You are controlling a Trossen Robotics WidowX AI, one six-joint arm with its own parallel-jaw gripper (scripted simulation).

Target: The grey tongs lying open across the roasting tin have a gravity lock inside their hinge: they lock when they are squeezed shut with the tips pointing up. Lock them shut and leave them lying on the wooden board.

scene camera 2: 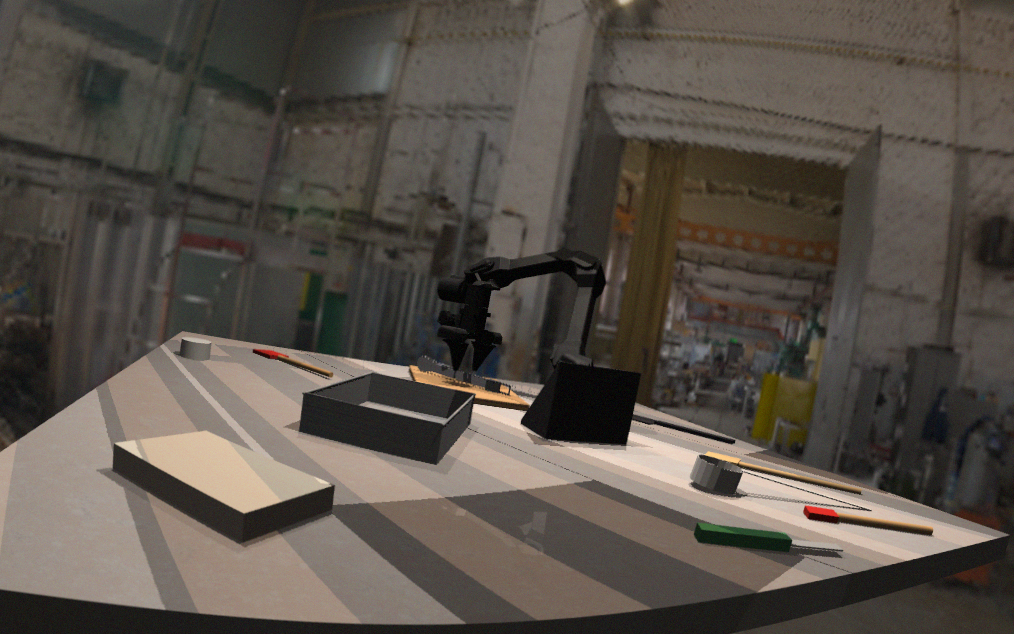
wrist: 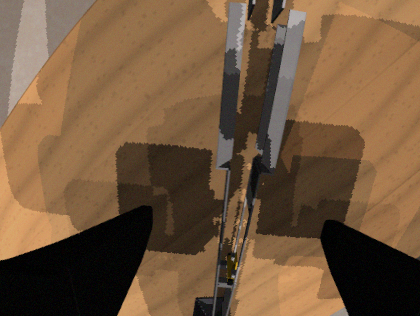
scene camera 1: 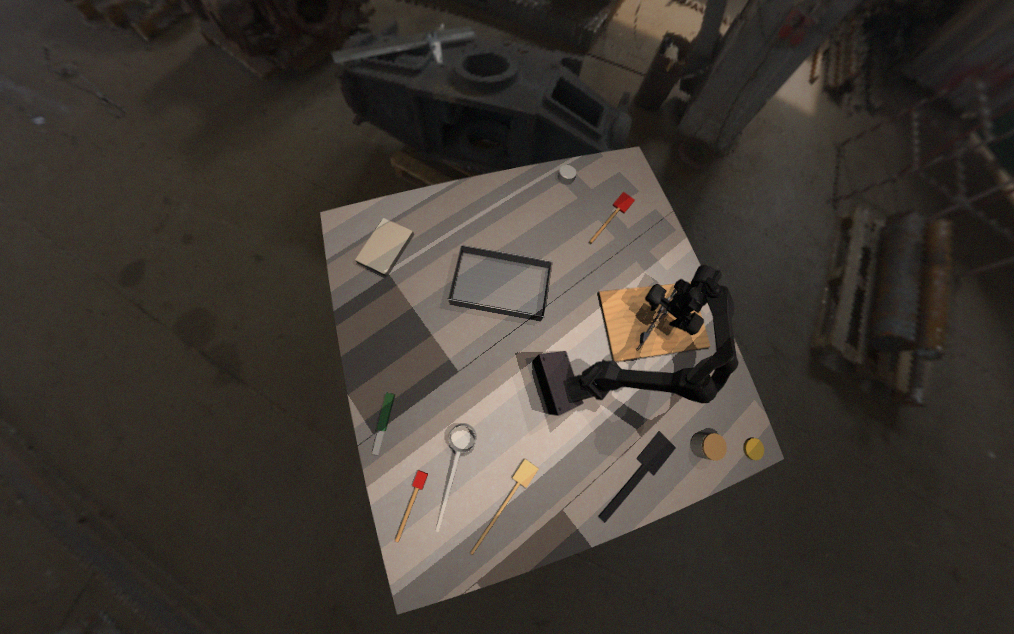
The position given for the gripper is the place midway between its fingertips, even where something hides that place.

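Gripper [scene camera 2: 465, 370] [wrist: 238, 223] [scene camera 1: 660, 316] open, holding nothing. A beige block [scene camera 2: 238, 491] [scene camera 1: 384, 247] is present; in the wrist view the block is out of frame. A black spatula [scene camera 1: 654, 455] is visible; in the wrist view the spatula is out of frame. A wooden board [scene camera 1: 626, 313] [scene camera 2: 483, 397] [wrist: 125, 113] and a roasting tin [scene camera 2: 418, 421] are also visible.
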